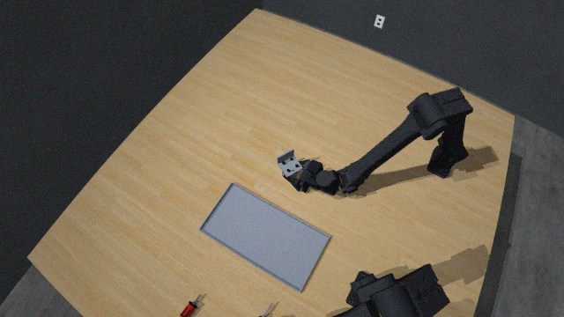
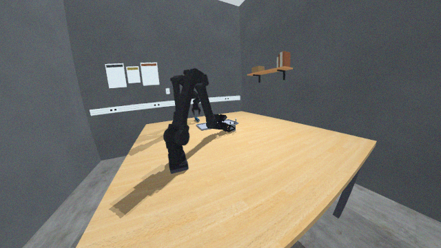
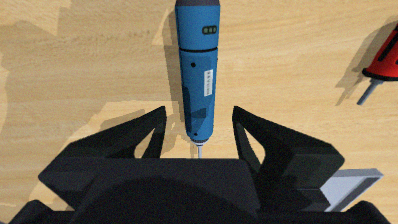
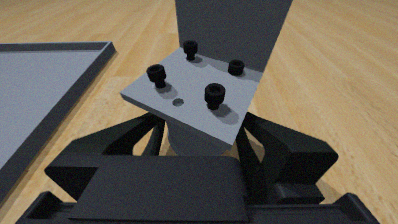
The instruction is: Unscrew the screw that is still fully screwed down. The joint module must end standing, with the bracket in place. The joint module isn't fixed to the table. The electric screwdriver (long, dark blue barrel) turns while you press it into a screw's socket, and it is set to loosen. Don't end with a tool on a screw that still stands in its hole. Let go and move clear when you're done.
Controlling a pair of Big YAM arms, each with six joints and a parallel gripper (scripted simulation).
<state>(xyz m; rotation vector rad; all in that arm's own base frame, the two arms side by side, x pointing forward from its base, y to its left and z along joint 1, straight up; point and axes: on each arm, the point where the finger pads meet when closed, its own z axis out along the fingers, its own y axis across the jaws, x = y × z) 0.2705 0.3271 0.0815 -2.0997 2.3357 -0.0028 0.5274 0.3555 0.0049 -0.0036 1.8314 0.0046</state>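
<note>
Right now my right hand is 1 cm below the joint module. Also, from my right hand: grey bracket 5 cm above; then grey tray 8 cm behind, 25 cm to the left, 2 cm below.
</note>
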